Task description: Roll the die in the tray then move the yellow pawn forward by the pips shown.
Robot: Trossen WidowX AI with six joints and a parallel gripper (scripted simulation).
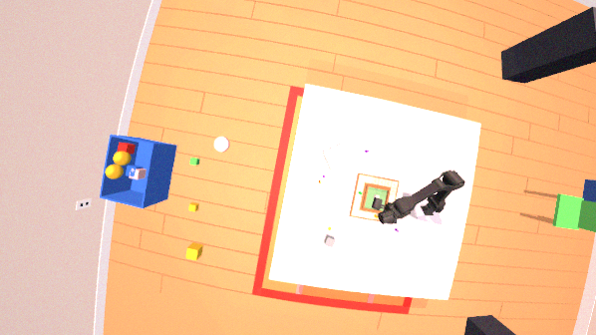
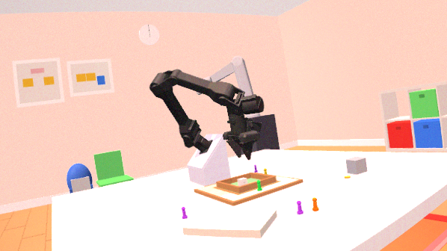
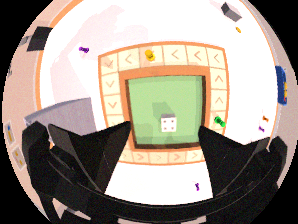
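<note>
Right now my gripper tip is 10 mm past the yellow pawn, 100 mm to the right of it and 80 mm above it. The rest, counted from my gripper tip: white die (30 mm to the right, 80 mm below); then green pawn (110 mm ahead, 50 mm to the right, 80 mm below); then green tray floor (10 mm to the right, 100 mm below).
</note>
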